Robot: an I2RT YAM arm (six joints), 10 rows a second.
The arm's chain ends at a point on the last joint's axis. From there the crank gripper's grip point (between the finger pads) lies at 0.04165 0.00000 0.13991 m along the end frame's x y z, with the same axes.
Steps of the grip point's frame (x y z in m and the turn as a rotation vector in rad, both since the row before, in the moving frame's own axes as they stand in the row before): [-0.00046 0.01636 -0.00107 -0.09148 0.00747 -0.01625]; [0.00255 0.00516 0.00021 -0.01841 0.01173 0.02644]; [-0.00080 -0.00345 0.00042 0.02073 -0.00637 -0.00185]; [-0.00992 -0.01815 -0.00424 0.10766 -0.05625 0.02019]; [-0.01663 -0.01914 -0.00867 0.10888 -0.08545 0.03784]
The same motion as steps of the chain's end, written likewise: [-0.00160 0.00428 -0.00020 -0.09148 0.00747 -0.01625]; [0.00096 0.00147 0.00074 -0.01841 0.01173 0.02644]; [0.00009 -0.00047 0.00019 0.02073 -0.00637 -0.00185]; [-0.00215 -0.00376 -0.00559 0.10766 -0.05625 0.02019]; [-0.00482 -0.00511 -0.01096 0.10888 -0.08545 0.03784]
